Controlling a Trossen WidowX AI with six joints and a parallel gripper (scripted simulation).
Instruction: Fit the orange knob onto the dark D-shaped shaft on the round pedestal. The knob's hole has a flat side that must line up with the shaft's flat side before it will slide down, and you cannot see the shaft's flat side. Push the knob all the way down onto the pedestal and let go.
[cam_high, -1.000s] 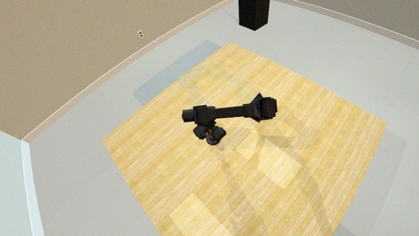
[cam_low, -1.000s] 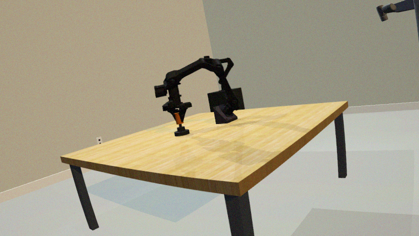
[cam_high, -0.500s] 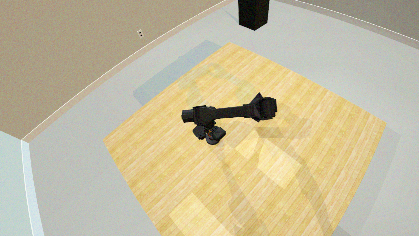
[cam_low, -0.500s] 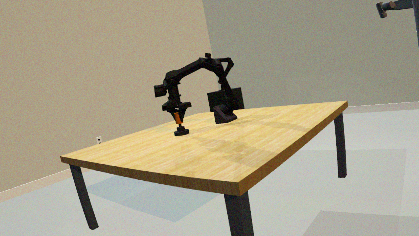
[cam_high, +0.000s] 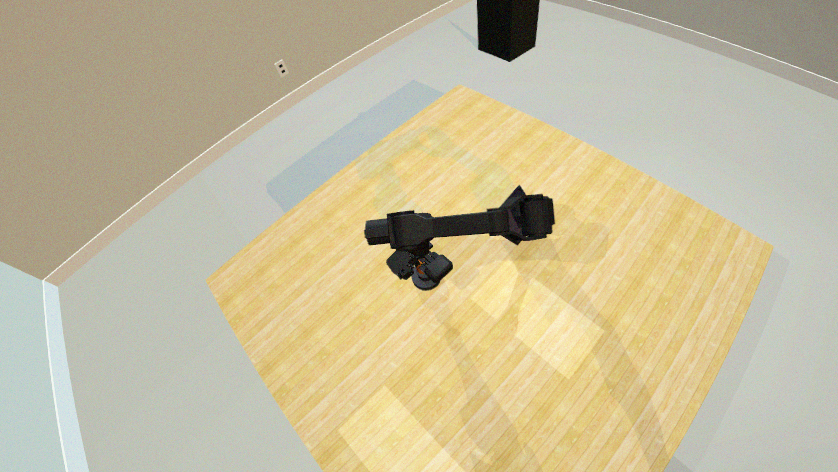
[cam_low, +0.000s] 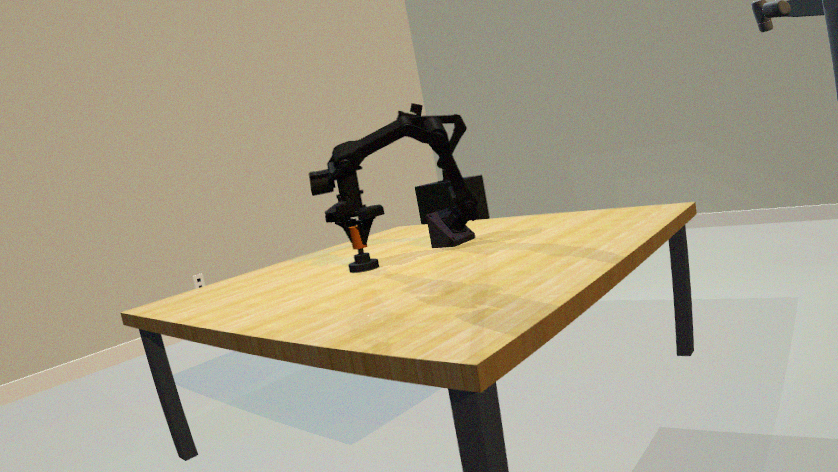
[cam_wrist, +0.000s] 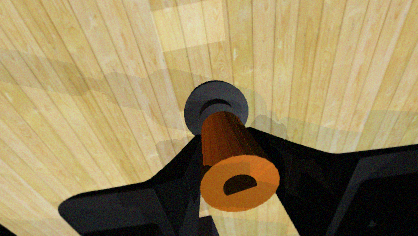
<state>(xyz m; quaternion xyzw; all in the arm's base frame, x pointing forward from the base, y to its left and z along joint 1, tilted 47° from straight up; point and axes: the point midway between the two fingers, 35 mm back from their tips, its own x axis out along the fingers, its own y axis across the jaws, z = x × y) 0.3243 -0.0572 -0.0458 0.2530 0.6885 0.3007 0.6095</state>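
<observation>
Now: the orange knob 2 cm above my gripper tip. From my gripper tip the other things lie so: dark round pedestal: 4 cm below.
</observation>
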